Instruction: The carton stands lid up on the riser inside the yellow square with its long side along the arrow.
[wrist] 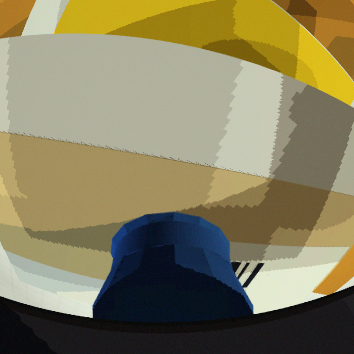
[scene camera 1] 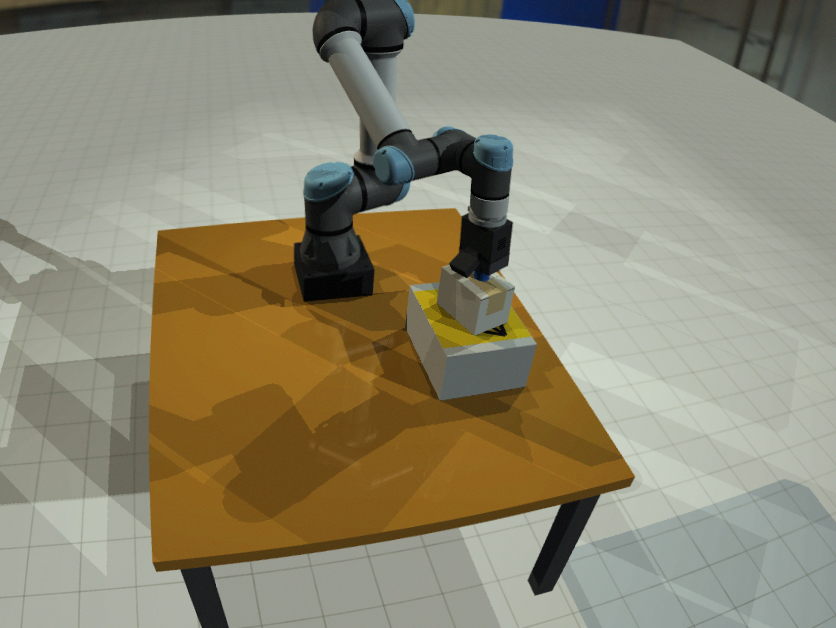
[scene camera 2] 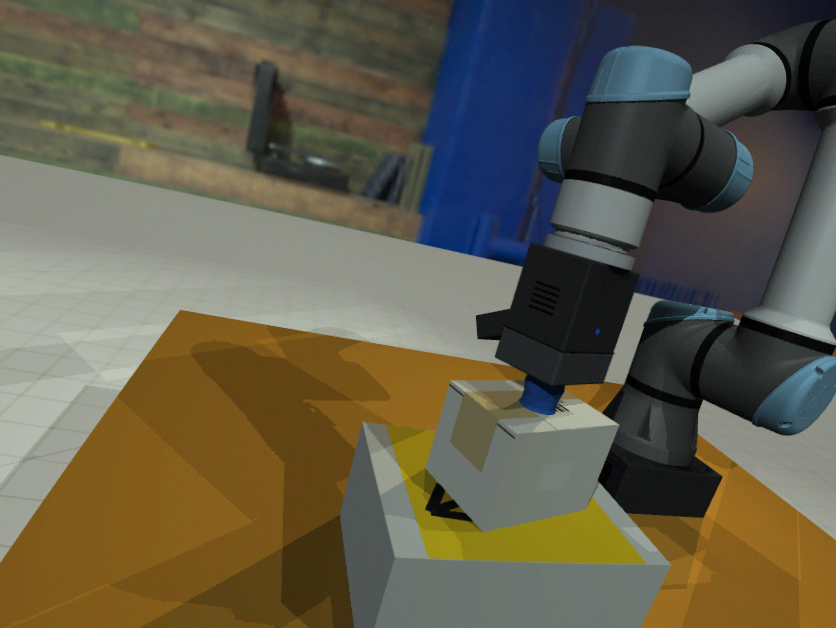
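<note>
The pale carton (scene camera 1: 466, 307) (scene camera 2: 540, 466) (wrist: 125, 95) is upright, taped lid up, at the riser's top (scene camera 1: 483, 371) (scene camera 2: 527, 591). My suction cup (scene camera 1: 481, 275) (scene camera 2: 541, 398) (wrist: 170, 260) presses on its lid and holds it. The carton's underside is on or hardly above the yellow square (scene camera 1: 439, 329) (scene camera 2: 574, 540) (wrist: 150, 17); a tiny gap cannot be ruled out. Its visible lower edges lie within the yellow. The black arrow (scene camera 1: 496, 330) (scene camera 2: 433, 501) shows its head beyond the taped end; the shaft is mostly covered. The long side looks roughly along the arrow.
The riser stands on the orange table (scene camera 1: 270, 358) (scene camera 2: 168, 432), near the table's right edge in scene camera 1. The robot base (scene camera 1: 334, 277) (scene camera 2: 658, 490) stands on the same table, behind and left of the riser in that view.
</note>
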